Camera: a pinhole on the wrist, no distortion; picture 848 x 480 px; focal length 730.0 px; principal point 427.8 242.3 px. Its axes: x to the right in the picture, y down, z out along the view. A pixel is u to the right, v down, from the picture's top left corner.
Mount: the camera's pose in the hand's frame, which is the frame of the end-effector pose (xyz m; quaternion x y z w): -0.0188 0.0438 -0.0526 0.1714 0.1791 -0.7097 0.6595
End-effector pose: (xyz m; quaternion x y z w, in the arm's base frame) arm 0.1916 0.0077 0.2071 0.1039 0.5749 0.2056 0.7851
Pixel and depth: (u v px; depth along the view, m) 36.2 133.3 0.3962
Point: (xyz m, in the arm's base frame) 0.5429 0.0467 0.4071
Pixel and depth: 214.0 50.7 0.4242
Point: 0.5303 -0.0584 0.4175
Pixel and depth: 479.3 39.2 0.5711
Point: 0.6065 -0.2701 0.4011
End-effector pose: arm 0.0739 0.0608 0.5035 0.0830 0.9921 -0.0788 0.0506
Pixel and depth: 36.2 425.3 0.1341
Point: 0.0709 0.0866 0.3986
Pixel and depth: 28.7 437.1 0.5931
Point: -0.0216 0.0149 -0.1270
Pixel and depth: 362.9 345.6 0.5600
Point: 0.0231 -0.1876 0.0722
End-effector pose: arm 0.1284 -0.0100 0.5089 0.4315 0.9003 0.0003 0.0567
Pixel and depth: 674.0 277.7 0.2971
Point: 0.0076 -0.1460 0.3425
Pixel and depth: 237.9 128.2 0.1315
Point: 0.1693 -0.0357 0.4341
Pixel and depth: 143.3 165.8 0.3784
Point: 0.1908 -0.0702 0.1649
